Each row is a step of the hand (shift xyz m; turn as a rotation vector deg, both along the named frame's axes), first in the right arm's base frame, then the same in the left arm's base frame.
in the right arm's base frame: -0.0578 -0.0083 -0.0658 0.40 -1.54 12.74
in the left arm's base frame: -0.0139 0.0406 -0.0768 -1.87 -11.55 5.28
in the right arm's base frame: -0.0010 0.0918 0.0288 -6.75 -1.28 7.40
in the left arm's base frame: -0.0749 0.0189 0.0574 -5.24 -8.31 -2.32
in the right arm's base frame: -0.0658 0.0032 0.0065 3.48 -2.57 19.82
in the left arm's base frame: -0.0458 -0.0174 -0.0445 -0.96 -17.47 10.26
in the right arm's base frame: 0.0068 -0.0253 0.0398 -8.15 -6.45 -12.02
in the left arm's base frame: 0.0126 -0.0447 0.0106 2.58 5.56 -14.66
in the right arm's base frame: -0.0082 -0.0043 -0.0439 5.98 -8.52 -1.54
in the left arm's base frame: 0.0091 0.0338 -0.0280 10.40 -1.53 -0.44
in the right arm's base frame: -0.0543 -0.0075 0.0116 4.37 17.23 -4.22
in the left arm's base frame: -0.0320 -0.0245 -0.0389 -8.70 12.71 9.83
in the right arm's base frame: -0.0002 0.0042 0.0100 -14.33 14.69 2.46
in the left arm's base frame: -0.0057 -0.0066 0.0064 -20.44 1.98 -2.33
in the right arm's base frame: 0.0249 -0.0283 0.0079 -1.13 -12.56 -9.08
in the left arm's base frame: 0.0344 -0.0152 0.0082 10.74 1.55 -11.12
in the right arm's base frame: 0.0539 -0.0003 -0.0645 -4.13 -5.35 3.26
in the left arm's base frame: 0.0509 0.0660 0.0109 0.44 -6.18 -4.24
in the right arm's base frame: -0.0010 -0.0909 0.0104 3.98 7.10 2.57
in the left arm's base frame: 0.0629 -0.0524 -0.0408 -3.30 1.99 7.62
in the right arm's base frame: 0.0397 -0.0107 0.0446 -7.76 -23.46 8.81
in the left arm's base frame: 0.0217 -0.0352 0.0444 9.91 -20.29 -13.35
